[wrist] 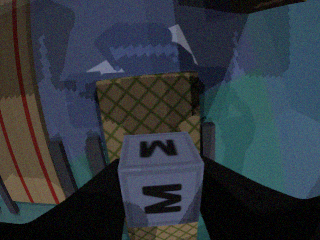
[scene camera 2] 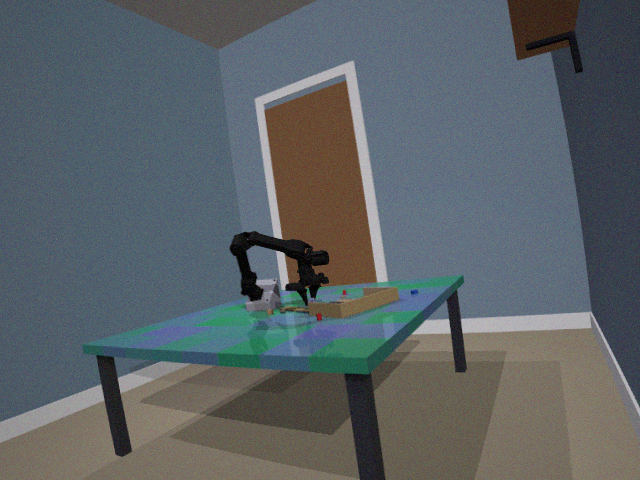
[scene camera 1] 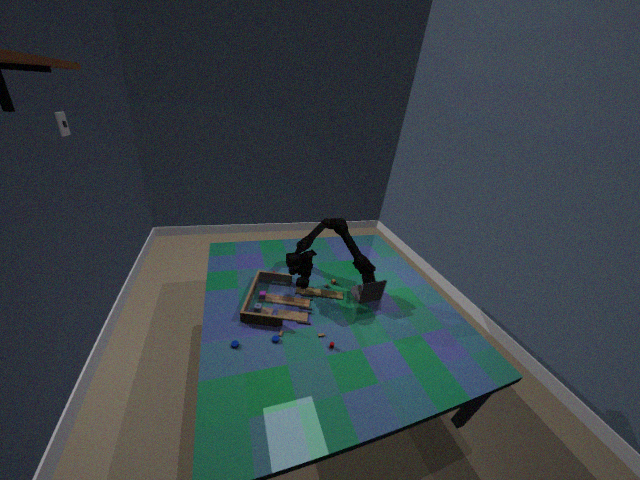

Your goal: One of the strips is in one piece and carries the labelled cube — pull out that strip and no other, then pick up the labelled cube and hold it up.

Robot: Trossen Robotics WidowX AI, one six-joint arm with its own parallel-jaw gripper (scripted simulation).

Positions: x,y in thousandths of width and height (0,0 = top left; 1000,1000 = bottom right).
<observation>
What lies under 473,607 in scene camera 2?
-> My gripper.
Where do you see a labelled cube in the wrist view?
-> At 502,727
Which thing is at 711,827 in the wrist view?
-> My gripper.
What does my gripper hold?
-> A labelled cube.
</observation>
